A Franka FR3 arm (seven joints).
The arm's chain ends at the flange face. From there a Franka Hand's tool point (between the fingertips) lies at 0.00 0.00 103.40 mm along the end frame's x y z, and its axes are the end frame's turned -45 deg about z.
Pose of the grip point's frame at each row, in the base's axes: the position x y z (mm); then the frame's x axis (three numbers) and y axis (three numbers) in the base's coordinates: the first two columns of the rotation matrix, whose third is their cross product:
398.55 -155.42 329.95 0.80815 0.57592 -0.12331 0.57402 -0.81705 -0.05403
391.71 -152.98 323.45 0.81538 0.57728 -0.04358 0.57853 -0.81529 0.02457
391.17 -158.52 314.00 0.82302 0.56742 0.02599 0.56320 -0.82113 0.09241
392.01 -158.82 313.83 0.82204 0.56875 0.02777 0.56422 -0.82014 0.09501
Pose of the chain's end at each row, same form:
412.19 -152.62 432.41 0.97734 -0.17050 -0.12540 -0.16555 -0.98498 0.04899
393.92 -148.30 426.72 0.98564 -0.16830 -0.01344 -0.16748 -0.98470 0.04819
383.54 -152.17 416.92 0.98021 -0.17940 0.08372 -0.18372 -0.98185 0.04697
384.07 -152.36 416.72 0.98023 -0.17776 0.08682 -0.18231 -0.98209 0.04755

